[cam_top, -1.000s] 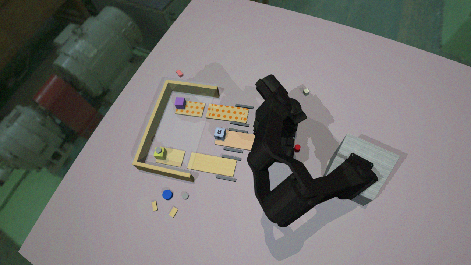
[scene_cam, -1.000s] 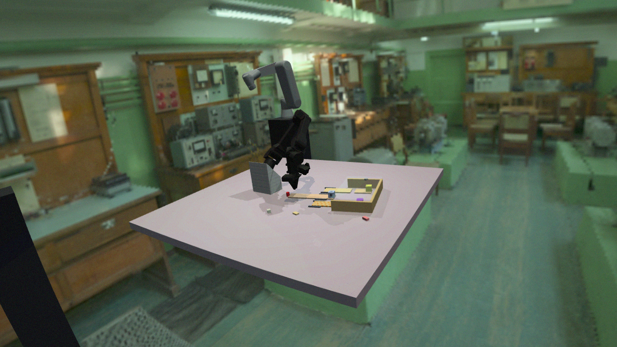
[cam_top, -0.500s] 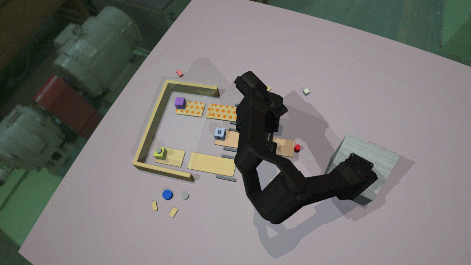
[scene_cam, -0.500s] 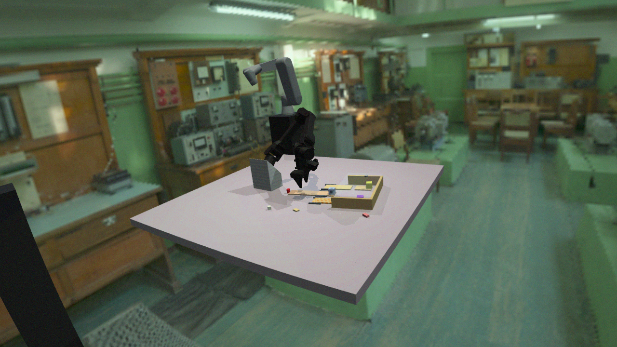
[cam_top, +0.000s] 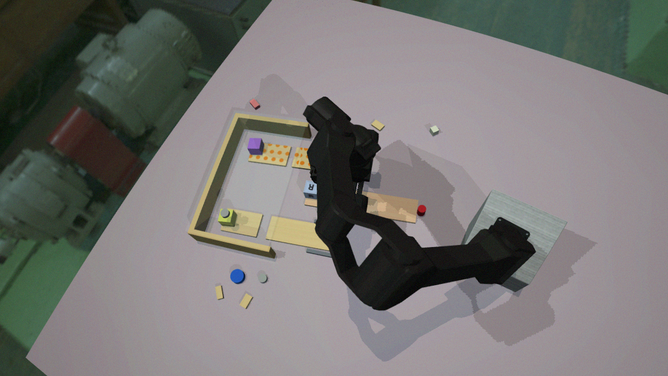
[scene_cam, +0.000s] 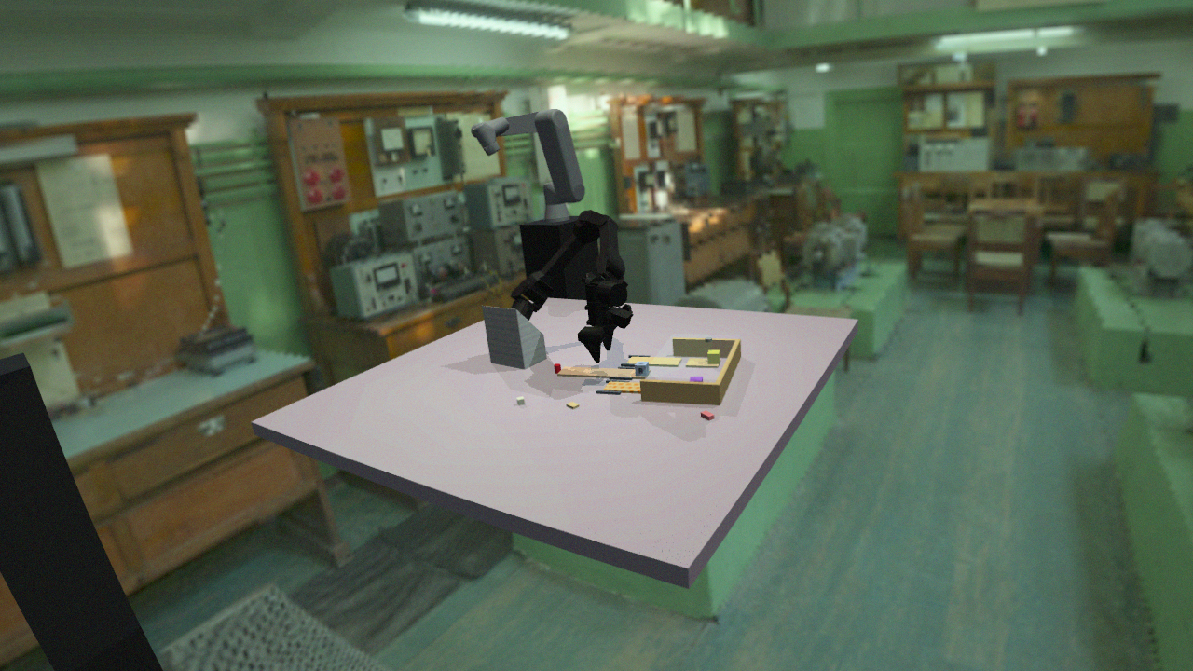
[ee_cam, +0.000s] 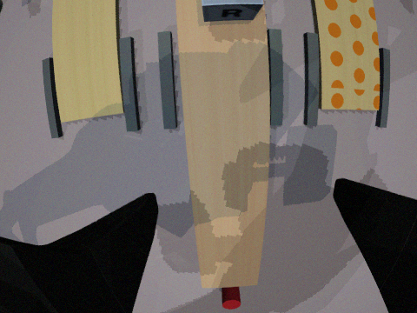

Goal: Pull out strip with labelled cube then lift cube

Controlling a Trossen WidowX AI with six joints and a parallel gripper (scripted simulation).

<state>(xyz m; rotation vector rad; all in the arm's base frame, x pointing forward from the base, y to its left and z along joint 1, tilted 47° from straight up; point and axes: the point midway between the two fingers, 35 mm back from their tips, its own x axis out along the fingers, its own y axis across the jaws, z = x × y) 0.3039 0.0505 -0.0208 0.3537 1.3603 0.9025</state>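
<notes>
Right now my gripper tip is 5 cm above the one-piece strip and 1 cm past it. Also, from my gripper tip: blue disc (28 cm to the left, 13 cm ahead, 5 cm below); red knob (14 cm behind, 4 cm to the right, 4 cm below); white cube (25 cm to the right, 7 cm behind, 5 cm below).
</notes>
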